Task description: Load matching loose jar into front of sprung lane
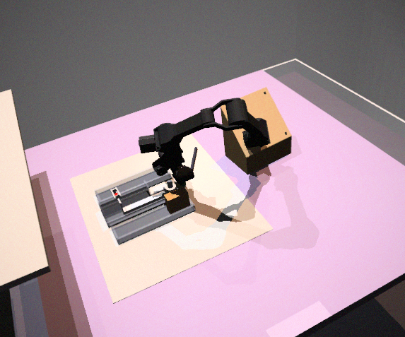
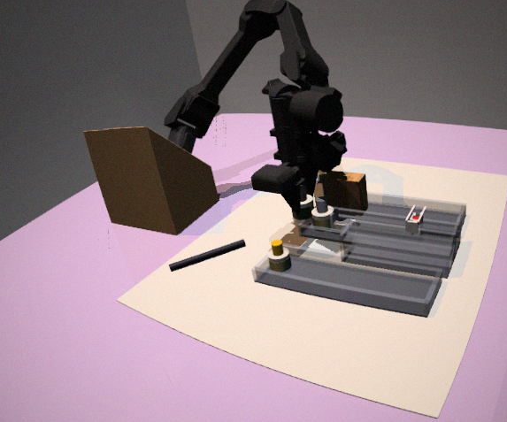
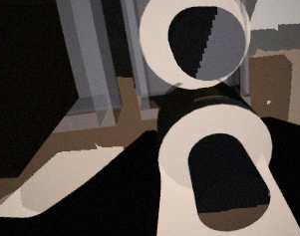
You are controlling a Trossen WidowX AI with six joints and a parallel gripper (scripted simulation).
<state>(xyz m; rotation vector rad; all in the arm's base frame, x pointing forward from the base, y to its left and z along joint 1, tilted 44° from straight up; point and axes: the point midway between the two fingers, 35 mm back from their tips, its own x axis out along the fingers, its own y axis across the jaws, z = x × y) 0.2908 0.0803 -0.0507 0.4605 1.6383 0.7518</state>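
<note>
Now: gripper tip 8 cm to the right of the brown block, 4 cm short of it and 1 cm above it. The rest, counted from my gripper tip: sprung lane: 17 cm ahead, 3 cm below; black rod: 15 cm to the right, 10 cm behind, 4 cm below; red mark: 22 cm ahead, 2 cm above, 1 cm to the right.
</note>
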